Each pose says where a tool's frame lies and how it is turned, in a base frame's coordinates. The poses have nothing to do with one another.
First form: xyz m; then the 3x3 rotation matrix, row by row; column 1 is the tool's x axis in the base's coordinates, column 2 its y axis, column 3 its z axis. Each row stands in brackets.
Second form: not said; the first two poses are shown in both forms.
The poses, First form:
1: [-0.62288 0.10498 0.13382], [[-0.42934 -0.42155 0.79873], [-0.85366 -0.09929 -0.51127], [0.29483 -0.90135 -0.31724]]
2: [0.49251 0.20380 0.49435], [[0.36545 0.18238 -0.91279], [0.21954 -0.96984 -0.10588], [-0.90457 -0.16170 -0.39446]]
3: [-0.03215 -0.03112 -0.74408], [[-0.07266 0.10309 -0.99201], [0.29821 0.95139 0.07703], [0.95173 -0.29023 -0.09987]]
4: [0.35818 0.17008 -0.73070], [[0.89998 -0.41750 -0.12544], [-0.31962 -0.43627 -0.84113], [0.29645 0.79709 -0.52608]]
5: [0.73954 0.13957 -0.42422], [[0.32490 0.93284 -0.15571], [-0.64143 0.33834 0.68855], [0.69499 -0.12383 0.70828]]
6: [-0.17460 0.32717 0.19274], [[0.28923 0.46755 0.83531], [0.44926 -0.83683 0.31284], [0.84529 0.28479 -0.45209]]
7: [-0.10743 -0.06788 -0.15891], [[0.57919 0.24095 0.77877], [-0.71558 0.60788 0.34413], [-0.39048 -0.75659 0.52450]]
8: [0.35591 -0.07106 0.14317], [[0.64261 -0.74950 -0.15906], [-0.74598 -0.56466 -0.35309], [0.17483 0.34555 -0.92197]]
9: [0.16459 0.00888 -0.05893], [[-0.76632 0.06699 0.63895], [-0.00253 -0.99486 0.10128], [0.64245 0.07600 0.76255]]
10: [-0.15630 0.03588 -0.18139], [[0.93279 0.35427 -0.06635], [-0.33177 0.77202 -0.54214], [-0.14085 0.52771 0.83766]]
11: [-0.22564 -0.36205 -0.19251], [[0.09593 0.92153 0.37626], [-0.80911 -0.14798 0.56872], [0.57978 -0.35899 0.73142]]
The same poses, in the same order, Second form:
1: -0.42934 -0.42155 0.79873 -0.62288; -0.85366 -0.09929 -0.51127 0.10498; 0.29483 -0.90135 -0.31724 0.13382; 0 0 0 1
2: 0.36545 0.18238 -0.91279 0.49251; 0.21954 -0.96984 -0.10588 0.20380; -0.90457 -0.16170 -0.39446 0.49435; 0 0 0 1
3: -0.07266 0.10309 -0.99201 -0.03215; 0.29821 0.95139 0.07703 -0.03112; 0.95173 -0.29023 -0.09987 -0.74408; 0 0 0 1
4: 0.89998 -0.41750 -0.12544 0.35818; -0.31962 -0.43627 -0.84113 0.17008; 0.29645 0.79709 -0.52608 -0.73070; 0 0 0 1
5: 0.32490 0.93284 -0.15571 0.73954; -0.64143 0.33834 0.68855 0.13957; 0.69499 -0.12383 0.70828 -0.42422; 0 0 0 1
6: 0.28923 0.46755 0.83531 -0.17460; 0.44926 -0.83683 0.31284 0.32717; 0.84529 0.28479 -0.45209 0.19274; 0 0 0 1
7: 0.57919 0.24095 0.77877 -0.10743; -0.71558 0.60788 0.34413 -0.06788; -0.39048 -0.75659 0.52450 -0.15891; 0 0 0 1
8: 0.64261 -0.74950 -0.15906 0.35591; -0.74598 -0.56466 -0.35309 -0.07106; 0.17483 0.34555 -0.92197 0.14317; 0 0 0 1
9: -0.76632 0.06699 0.63895 0.16459; -0.00253 -0.99486 0.10128 0.00888; 0.64245 0.07600 0.76255 -0.05893; 0 0 0 1
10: 0.93279 0.35427 -0.06635 -0.15630; -0.33177 0.77202 -0.54214 0.03588; -0.14085 0.52771 0.83766 -0.18139; 0 0 0 1
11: 0.09593 0.92153 0.37626 -0.22564; -0.80911 -0.14798 0.56872 -0.36205; 0.57978 -0.35899 0.73142 -0.19251; 0 0 0 1
